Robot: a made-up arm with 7 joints.
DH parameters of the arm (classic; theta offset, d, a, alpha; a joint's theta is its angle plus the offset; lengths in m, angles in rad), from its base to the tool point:
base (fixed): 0 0.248 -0.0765 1.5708
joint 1: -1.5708 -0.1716 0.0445 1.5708
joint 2: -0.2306 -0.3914 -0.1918 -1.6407
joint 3: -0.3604 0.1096 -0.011 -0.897
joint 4: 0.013 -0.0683 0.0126 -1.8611
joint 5: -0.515 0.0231 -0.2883 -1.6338
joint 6: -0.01 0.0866 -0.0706 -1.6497
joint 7: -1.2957 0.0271 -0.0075 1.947
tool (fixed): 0.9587 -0.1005 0 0
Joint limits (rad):
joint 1: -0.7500..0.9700
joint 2: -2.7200..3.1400
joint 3: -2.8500..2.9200
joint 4: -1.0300..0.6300
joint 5: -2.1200..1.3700
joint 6: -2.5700..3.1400
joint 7: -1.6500..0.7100
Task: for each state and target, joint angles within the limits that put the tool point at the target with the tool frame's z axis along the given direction. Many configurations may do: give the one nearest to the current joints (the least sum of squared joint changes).
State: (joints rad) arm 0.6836 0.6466 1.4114 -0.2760 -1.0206 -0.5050 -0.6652
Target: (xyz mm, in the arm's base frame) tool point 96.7 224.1 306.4 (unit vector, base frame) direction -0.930 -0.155 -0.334
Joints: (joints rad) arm 0.4678 0.7832 1.2972 -0.5101 -0.4505 -1.0829 -0.3493
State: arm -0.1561 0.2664 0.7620 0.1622 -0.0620 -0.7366 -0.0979
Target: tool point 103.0 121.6 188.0 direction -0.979 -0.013 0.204
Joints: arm 0.0790 0.7244 1.4154 0.1641 -0.2273 -0.5479 -0.9350
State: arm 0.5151 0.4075 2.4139 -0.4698 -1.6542 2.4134 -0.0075
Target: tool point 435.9 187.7 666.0 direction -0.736 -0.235 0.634
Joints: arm 0.8898 0.2686 2.2923 -0.6601 -1.5843 2.4524 0.3048
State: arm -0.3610 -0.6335 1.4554 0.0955 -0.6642 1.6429 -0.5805
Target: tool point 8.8 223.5 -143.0 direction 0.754 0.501 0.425
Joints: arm -0.6637 0.0159 1.4045 -0.4003 -1.2563 1.7372 -0.6758
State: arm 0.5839 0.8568 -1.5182 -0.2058 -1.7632 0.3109 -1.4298
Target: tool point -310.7 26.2 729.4 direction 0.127 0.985 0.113
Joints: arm 0.7679 0.4462 -1.2839 -0.6892 -1.9524 0.5219 -1.6190
